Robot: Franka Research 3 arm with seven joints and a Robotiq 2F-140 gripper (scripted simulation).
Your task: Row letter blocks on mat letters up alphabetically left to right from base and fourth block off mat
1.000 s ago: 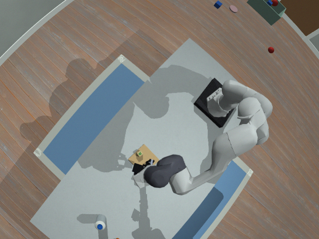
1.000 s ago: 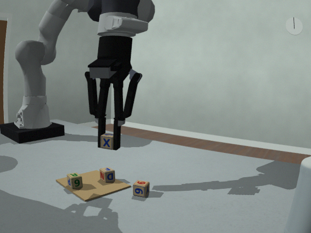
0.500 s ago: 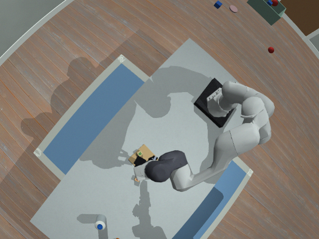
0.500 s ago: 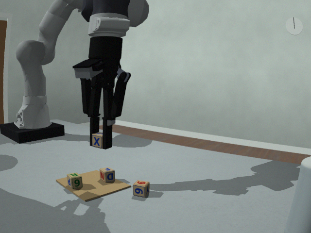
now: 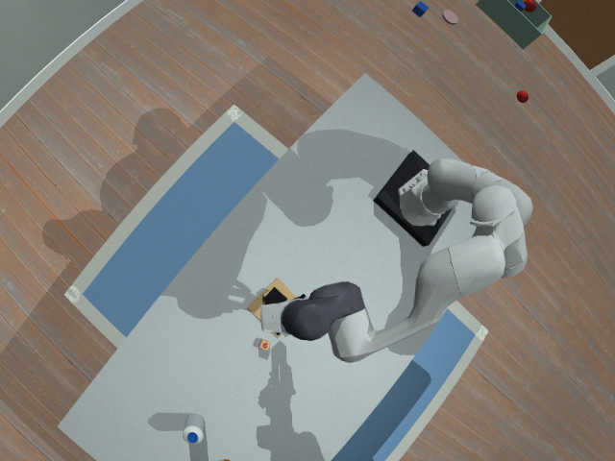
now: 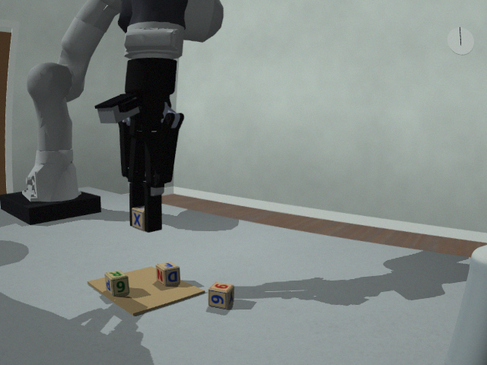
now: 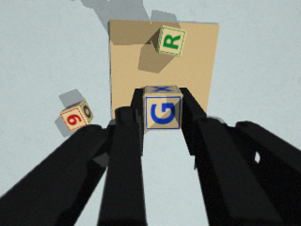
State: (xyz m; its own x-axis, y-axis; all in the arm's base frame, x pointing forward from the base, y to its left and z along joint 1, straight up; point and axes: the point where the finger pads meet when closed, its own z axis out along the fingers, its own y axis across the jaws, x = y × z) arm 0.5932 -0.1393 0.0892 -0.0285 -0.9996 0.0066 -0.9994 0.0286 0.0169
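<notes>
The tan mat is 130 mm below my hand, 10 mm to the right of it and 10 mm behind it. The rest, counted from my hand: block: 120 mm below, 40 mm to the left.
</notes>
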